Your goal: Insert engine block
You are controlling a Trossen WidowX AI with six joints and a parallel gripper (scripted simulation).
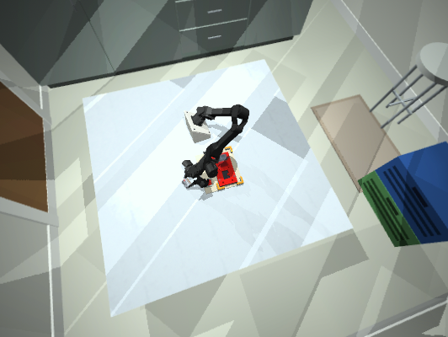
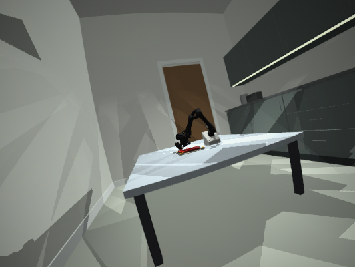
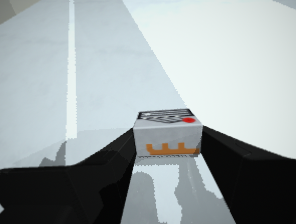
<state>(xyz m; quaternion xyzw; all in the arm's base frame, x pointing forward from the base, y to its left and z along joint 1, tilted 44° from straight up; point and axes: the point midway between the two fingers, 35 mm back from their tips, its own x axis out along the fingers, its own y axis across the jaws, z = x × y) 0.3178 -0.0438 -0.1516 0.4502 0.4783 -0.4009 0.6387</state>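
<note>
The engine block lies right at my gripper tip.
</note>
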